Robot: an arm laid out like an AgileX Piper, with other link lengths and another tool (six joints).
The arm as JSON. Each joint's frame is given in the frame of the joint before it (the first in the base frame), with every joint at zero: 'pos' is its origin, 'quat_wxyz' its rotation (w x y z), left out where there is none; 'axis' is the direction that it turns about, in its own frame. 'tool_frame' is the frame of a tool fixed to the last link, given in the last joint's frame.
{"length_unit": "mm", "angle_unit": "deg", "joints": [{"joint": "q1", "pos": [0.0, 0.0, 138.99], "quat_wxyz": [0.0, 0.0, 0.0, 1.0], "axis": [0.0, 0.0, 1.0]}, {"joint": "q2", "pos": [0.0, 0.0, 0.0], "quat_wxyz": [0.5, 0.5, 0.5, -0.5], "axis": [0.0, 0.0, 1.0]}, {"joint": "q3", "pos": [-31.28, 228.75, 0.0], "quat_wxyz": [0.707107, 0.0, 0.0, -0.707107], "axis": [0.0, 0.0, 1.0]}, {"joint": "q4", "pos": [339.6, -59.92, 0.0], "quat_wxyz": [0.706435, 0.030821, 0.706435, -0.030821], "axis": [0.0, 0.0, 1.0]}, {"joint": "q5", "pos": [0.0, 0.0, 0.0], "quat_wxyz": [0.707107, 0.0, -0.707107, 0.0], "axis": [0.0, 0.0, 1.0]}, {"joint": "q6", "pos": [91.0, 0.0, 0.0], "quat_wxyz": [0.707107, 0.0, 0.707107, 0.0], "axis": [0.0, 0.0, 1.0]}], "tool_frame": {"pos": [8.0, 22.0, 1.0], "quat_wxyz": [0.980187, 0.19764, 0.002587, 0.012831]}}
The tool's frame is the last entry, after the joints.
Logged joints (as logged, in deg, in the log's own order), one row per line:
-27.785, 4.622, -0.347, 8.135, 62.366, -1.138
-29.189, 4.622, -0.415, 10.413, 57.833, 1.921
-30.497, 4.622, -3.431, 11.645, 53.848, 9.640
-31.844, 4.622, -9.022, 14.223, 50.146, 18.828
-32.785, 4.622, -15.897, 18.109, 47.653, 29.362
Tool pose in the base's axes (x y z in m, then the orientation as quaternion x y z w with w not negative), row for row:
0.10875, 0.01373, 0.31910, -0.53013, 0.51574, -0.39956, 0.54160
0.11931, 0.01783, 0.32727, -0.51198, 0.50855, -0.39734, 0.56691
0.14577, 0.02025, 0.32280, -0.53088, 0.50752, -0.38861, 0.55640
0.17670, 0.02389, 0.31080, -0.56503, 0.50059, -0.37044, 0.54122
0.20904, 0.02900, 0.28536, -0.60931, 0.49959, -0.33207, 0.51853
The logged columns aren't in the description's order. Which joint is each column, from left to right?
Columns, left to right: q3, q1, q6, q4, q5, q2.
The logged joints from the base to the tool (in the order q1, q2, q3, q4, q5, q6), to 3 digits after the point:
4.622, -1.138, -27.785, 8.135, 62.366, -0.347
4.622, 1.921, -29.189, 10.413, 57.833, -0.415
4.622, 9.640, -30.497, 11.645, 53.848, -3.431
4.622, 18.828, -31.844, 14.223, 50.146, -9.022
4.622, 29.362, -32.785, 18.109, 47.653, -15.897

